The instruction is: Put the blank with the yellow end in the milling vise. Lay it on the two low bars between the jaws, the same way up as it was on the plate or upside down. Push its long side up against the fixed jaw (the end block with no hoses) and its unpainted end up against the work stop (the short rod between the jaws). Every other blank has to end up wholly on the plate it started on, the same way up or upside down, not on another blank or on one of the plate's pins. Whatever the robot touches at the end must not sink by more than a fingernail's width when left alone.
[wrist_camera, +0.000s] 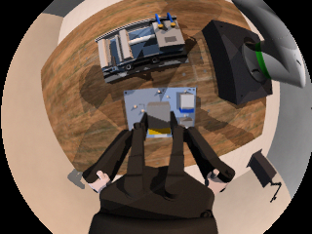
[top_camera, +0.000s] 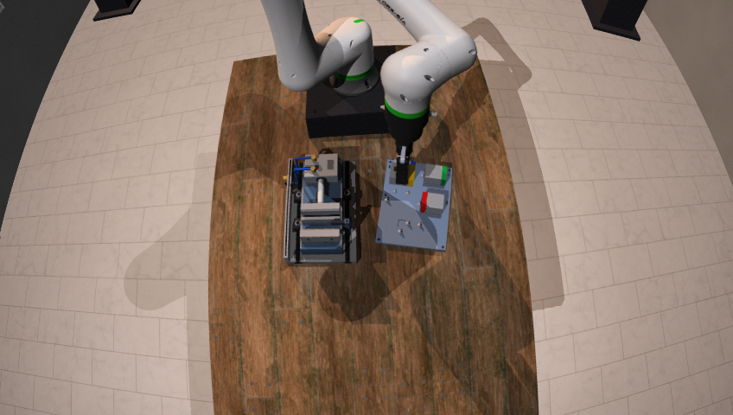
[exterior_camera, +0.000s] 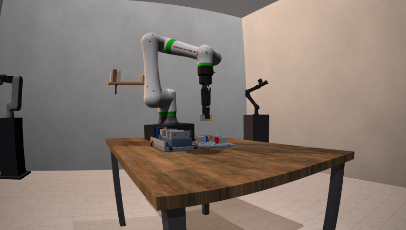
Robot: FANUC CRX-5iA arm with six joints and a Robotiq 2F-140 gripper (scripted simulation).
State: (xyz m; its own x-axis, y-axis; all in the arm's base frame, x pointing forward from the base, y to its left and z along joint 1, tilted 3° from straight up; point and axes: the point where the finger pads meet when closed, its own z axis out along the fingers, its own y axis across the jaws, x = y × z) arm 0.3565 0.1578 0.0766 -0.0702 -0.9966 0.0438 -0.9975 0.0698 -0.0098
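The yellow-ended blank lies 30 mm below my hand. Also, from my hand: red-ended blank (170 mm below, 90 mm to the left, 10 mm ahead); blue-ended blank (170 mm below, 90 mm behind, 10 mm to the left); blue-grey plate (190 mm below, 50 mm to the left).
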